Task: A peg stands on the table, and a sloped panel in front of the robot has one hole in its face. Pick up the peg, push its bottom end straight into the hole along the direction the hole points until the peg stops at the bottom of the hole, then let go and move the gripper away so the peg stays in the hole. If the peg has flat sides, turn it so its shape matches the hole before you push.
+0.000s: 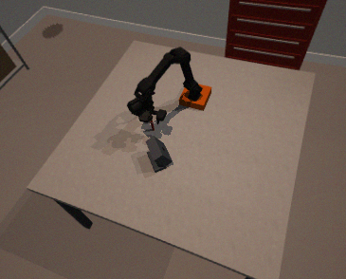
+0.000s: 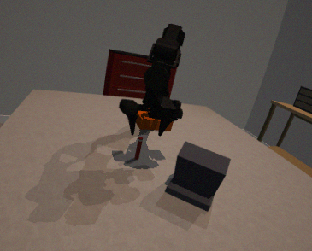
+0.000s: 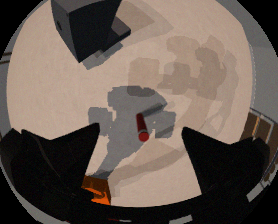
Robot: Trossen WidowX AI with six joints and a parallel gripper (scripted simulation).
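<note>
My gripper tip is now 50 mm above the red peg, 20 mm past it and 10 mm to the left of it. The rest, counted from my gripper tip: panel: 140 mm to the left, 130 mm ahead, 20 mm below.
</note>
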